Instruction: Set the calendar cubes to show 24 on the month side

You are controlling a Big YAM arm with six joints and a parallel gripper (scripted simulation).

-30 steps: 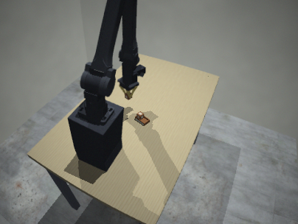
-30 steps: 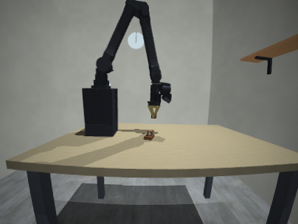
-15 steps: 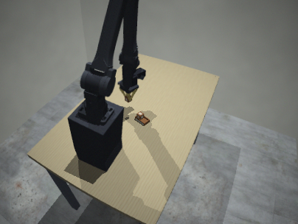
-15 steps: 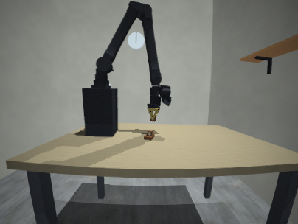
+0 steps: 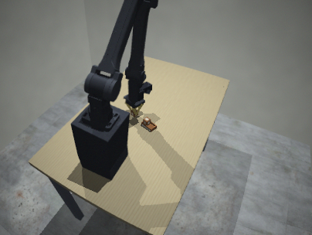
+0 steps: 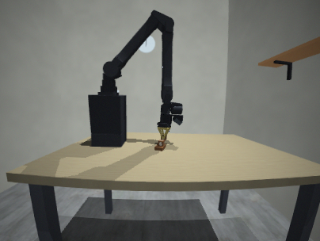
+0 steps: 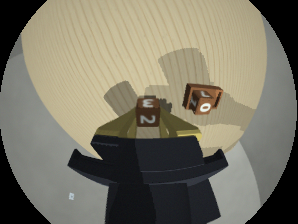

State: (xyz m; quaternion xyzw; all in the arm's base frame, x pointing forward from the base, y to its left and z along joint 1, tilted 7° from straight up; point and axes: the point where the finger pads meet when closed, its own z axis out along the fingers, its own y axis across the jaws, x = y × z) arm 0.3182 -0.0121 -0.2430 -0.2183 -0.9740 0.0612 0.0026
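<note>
My hand is 3 cm past the brown tray, 10 cm to the left of it and 3 cm above it. Also, from my hand: brown digit cube: right at my hand.
</note>
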